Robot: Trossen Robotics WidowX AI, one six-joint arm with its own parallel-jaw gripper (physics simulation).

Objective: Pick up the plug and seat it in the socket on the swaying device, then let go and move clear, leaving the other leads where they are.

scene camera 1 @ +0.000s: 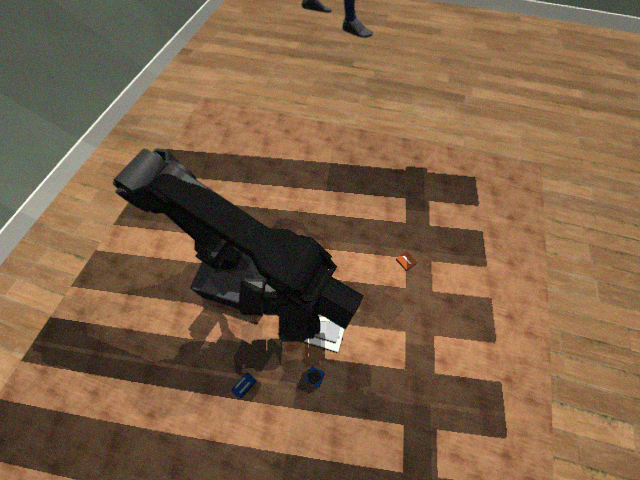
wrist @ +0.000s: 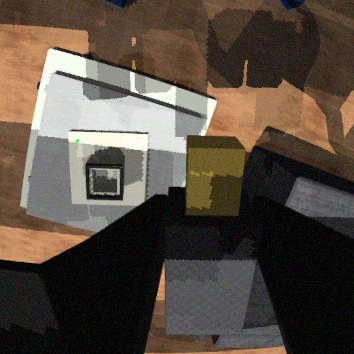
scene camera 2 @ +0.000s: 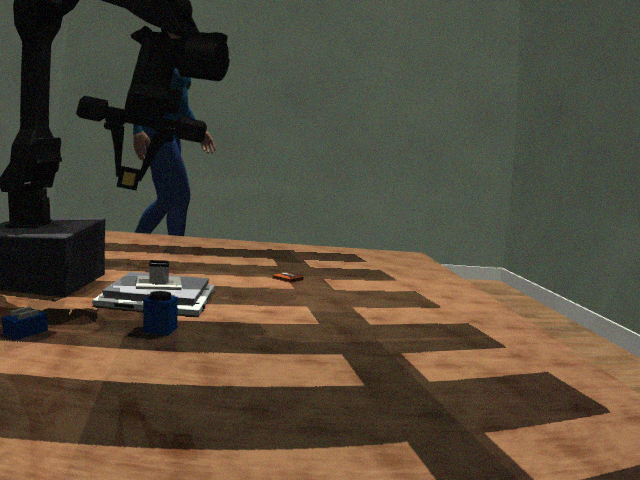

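Observation:
The yellow plug (scene camera 2: 129, 178) (wrist: 214, 180) is between the fingertips of my gripper (scene camera 2: 127, 177) (wrist: 209, 207), which is shut on it and hangs well above the device. The device (scene camera 1: 334, 345) (scene camera 2: 193, 311) (wrist: 45, 90) is a white base with a grey tilted plate on top. Its socket (scene camera 2: 159, 272) (wrist: 120, 185) is a raised, dark-rimmed square on a pale pad, with a green light near the pad's corner. In the wrist view the socket lies left of the plug, apart from it. In scene camera 1 the arm hides the plug, the fingertips and the socket.
A blue block with a round black top (scene camera 1: 314, 376) (scene camera 2: 160, 316) stands near the device. A blue block with pale prongs (scene camera 1: 243, 385) (scene camera 2: 24, 325) and a flat orange piece (scene camera 1: 406, 260) (scene camera 2: 287, 277) lie farther off. The arm's base (scene camera 2: 67, 258) stands beside the device. A person (scene camera 2: 173, 180) stands beyond the table.

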